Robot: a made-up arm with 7 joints. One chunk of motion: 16 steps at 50 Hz.
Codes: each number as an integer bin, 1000 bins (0 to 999) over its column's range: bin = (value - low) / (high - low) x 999, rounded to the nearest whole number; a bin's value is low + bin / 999 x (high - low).
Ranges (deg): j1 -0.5..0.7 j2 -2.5..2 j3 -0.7..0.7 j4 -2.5..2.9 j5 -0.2..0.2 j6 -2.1..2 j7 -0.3..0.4
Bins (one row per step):
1: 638 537 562 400 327 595 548
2: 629 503 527 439 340 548 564
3: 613 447 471 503 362 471 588
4: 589 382 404 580 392 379 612
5: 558 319 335 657 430 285 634
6: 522 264 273 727 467 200 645
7: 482 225 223 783 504 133 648
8: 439 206 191 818 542 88 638
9: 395 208 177 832 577 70 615
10: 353 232 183 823 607 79 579
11: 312 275 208 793 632 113 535
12: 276 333 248 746 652 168 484
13: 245 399 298 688 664 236 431
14: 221 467 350 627 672 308 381
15: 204 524 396 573 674 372 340
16: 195 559 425 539 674 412 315
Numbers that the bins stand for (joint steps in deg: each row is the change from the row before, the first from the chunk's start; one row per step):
1: 0.266 -0.081 0.088 -0.338 -0.069 0.342 0.084
2: 0.256 -0.234 0.039 -0.127 -0.064 0.149 0.095
3: 0.236 -0.486 -0.040 0.219 -0.055 -0.167 0.112
4: 0.208 -0.779 -0.134 0.635 -0.043 -0.545 0.129
5: 0.170 -1.063 -0.231 1.051 -0.028 -0.930 0.144
6: 0.127 -1.311 -0.317 1.430 -0.013 -1.279 0.152
7: 0.079 -1.486 -0.387 1.732 0.002 -1.554 0.154
8: 0.027 -1.572 -0.432 1.922 0.017 -1.739 0.147
9: -0.026 -1.563 -0.452 1.997 0.031 -1.813 0.131
10: -0.076 -1.455 -0.444 1.949 0.043 -1.776 0.106
11: -0.125 -1.261 -0.409 1.786 0.053 -1.636 0.075
12: -0.168 -1.000 -0.352 1.532 0.061 -1.411 0.039
13: -0.206 -0.703 -0.282 1.219 0.066 -1.131 0.002
14: -0.235 -0.396 -0.210 0.889 0.069 -0.836 -0.033
15: -0.255 -0.140 -0.145 0.597 0.070 -0.573 -0.062
16: -0.266 0.018 -0.104 0.414 0.070 -0.409 -0.079

